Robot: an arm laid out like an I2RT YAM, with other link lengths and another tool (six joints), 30 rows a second.
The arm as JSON. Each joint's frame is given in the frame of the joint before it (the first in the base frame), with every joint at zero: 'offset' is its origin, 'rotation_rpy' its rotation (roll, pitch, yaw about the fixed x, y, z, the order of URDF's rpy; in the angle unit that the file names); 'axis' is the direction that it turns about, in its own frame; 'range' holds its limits. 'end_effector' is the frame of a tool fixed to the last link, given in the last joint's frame.
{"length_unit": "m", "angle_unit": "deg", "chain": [
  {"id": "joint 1", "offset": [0.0, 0.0, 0.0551], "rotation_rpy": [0.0, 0.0, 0.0], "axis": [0.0, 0.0, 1.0], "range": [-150.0, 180.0]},
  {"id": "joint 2", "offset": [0.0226, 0.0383, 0.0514], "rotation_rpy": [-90.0, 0.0, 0.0], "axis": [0.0, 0.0, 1.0], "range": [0.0, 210.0]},
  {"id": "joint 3", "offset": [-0.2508, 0.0, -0.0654], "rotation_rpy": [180.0, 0.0, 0.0], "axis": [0.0, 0.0, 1.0], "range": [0.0, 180.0]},
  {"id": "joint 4", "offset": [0.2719, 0.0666, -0.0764], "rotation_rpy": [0.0, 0.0, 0.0], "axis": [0.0, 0.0, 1.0], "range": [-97.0, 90.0]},
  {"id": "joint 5", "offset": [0.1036, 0.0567, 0.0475], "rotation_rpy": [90.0, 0.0, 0.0], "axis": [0.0, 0.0, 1.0], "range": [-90.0, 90.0]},
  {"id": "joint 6", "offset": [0.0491, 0.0, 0.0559], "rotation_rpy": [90.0, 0.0, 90.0], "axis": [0.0, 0.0, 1.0], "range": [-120.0, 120.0]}
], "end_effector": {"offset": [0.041, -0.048, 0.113], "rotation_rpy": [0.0, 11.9, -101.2]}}
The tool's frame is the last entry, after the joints.
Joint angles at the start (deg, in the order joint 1, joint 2, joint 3, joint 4, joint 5, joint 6):
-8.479 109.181 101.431 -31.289 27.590 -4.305
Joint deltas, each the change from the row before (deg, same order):
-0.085 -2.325 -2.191 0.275 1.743 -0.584
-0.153 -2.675 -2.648 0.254 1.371 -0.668
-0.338 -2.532 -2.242 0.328 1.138 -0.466
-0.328 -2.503 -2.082 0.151 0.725 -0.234
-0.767 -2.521 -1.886 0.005 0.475 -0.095
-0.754 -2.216 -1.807 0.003 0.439 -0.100
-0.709 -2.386 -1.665 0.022 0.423 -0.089
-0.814 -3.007 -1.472 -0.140 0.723 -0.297
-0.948 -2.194 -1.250 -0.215 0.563 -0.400
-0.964 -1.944 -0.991 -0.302 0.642 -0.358
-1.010 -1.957 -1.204 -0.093 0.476 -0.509
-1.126 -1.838 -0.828 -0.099 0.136 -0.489
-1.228 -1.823 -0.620 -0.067 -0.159 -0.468
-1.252 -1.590 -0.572 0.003 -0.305 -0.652
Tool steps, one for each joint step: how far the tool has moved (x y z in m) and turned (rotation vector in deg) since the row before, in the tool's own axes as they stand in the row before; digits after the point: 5 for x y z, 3 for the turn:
-0.00176 0.00930 -0.01066 -1.722 -0.171 -0.713
-0.00365 0.00889 -0.01106 -1.362 -0.234 -0.742
-0.00277 0.01089 -0.01027 -1.441 -0.009 -0.270
-0.00279 0.00999 -0.01000 -1.080 0.067 0.017
-0.00419 0.01351 -0.00902 -1.233 -0.052 0.393
-0.00532 0.01168 -0.00728 -1.109 -0.222 0.277
-0.00355 0.01270 -0.00863 -1.184 0.067 0.433
-0.00084 0.01804 -0.01257 -1.744 0.421 0.523
-0.00381 0.01462 -0.00770 -1.440 -0.141 0.154
-0.00386 0.01439 -0.00681 -1.508 -0.249 0.139
-0.00466 0.01339 -0.00605 -1.364 -0.230 0.035
-0.00315 0.01420 -0.00564 -1.245 -0.004 0.274
-0.00210 0.01492 -0.00561 -1.156 0.205 0.479
-0.00226 0.01343 -0.00432 -0.971 0.157 0.251

